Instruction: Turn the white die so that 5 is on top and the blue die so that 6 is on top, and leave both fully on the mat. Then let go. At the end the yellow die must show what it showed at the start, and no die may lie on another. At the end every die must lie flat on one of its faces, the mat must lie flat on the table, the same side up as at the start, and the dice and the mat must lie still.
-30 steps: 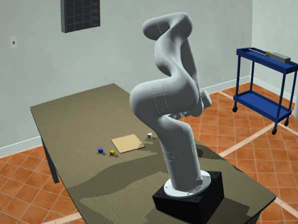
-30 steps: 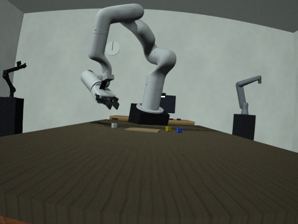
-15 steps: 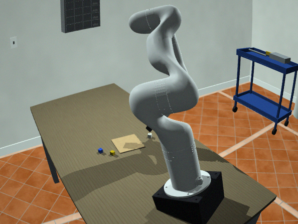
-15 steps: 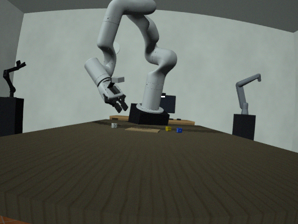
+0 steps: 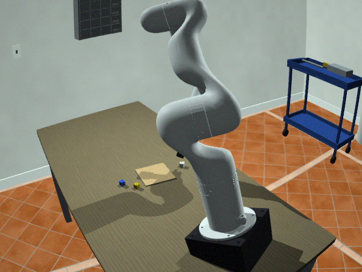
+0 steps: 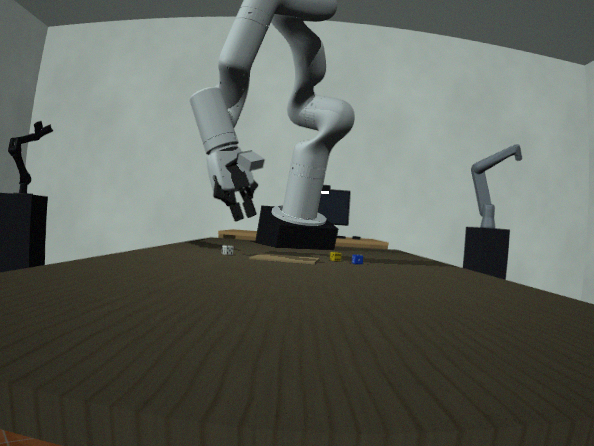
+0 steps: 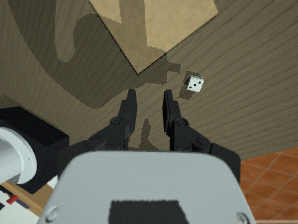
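Now: hand 4 cm short of the white die, 3 cm to the left of it and 9 cm above it. Also, from my hand: tan mat 7 cm ahead, 10 cm to the left, 10 cm below; yellow die 4 cm ahead, 22 cm to the left, 9 cm below; blue die 10 cm ahead, 26 cm to the left, 9 cm below.
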